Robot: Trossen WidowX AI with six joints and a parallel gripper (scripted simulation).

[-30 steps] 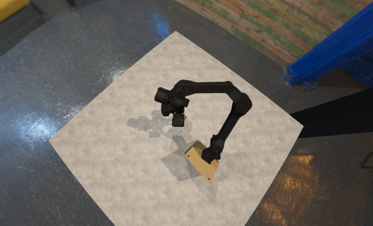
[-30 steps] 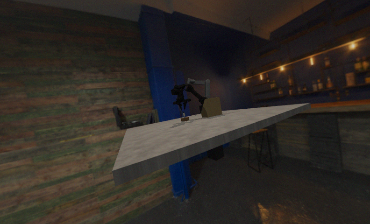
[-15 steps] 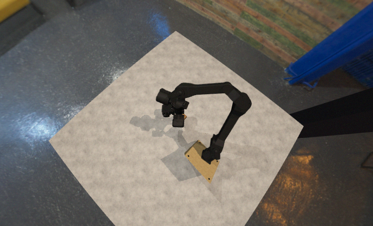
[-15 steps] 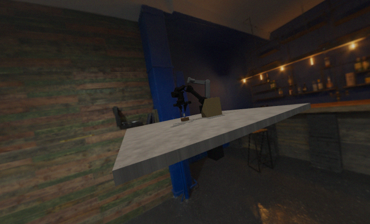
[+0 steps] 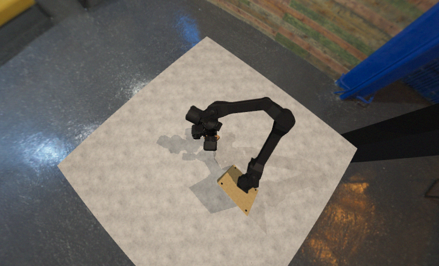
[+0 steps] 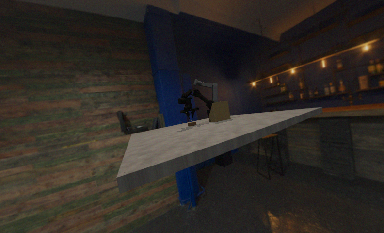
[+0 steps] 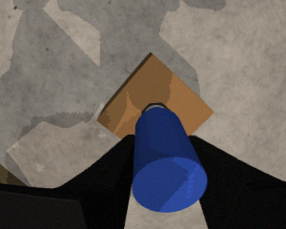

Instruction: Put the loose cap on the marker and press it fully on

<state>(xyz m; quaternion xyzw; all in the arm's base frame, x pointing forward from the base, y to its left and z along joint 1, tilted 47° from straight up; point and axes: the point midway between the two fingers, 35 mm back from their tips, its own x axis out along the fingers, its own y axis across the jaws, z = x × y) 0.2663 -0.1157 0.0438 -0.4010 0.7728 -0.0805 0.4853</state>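
Right now the blue cap is 10 mm above my gripper tip. Also, from my gripper tip: brown block (50 mm below); holder corner (40 mm below).
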